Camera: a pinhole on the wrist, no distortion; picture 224 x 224 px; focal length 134.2 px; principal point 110.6 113.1 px. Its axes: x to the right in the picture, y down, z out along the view. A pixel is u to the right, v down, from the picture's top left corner.
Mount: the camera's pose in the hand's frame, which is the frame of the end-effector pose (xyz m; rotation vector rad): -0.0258 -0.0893 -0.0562 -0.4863 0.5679 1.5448
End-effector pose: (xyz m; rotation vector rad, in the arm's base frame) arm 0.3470 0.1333 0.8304 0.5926 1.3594 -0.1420
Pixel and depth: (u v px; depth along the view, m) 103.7 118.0 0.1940
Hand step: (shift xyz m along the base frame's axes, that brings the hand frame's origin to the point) 0.0937 -0.0351 0.0406
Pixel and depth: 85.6 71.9 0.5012
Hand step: 0.4356 -0.0187 -0.0596
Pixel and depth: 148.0 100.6 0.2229
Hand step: 0.1107 0.0456 0.0386
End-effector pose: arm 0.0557 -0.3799 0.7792 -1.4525 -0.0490 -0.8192
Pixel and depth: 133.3 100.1 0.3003
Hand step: 0.1434 0.1101 -0.0872
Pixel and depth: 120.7 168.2 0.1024
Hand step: -0.0484 0.0509 -0.0111
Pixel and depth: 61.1 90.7 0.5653
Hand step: 0.3492 0.3942 0.0493
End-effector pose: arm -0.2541 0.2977 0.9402 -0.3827 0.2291 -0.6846
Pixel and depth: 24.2 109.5 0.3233
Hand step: 0.0816 0.0471 0.3155
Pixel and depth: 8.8 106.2 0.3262
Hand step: 0.0815 0.0270 0.3504
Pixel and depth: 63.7 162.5 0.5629
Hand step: 0.0762 0.3432 0.4438
